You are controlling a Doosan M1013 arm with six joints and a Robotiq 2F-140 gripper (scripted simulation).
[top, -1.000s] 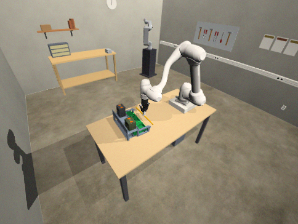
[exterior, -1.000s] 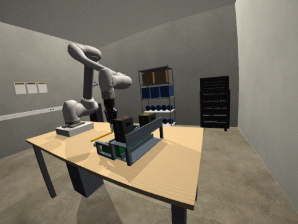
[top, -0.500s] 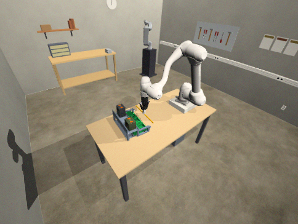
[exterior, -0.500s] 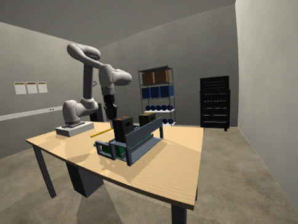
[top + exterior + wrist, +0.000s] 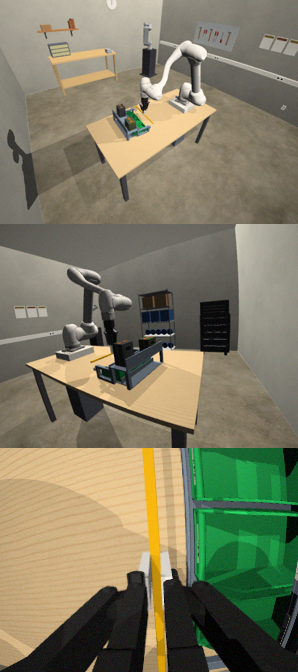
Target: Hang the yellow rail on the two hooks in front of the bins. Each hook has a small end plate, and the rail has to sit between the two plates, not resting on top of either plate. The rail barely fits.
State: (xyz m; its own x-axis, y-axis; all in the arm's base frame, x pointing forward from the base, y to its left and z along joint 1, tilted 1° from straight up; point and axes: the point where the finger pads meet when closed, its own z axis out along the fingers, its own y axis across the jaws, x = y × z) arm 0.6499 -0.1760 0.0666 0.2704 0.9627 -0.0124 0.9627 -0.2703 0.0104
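My gripper is now 120 mm above the grey rack front bar, 40 mm short of it and 10 mm to the left of it. Also, from my hand: yellow rail 30 mm below; rack back panel 300 mm ahead, 80 mm to the right.
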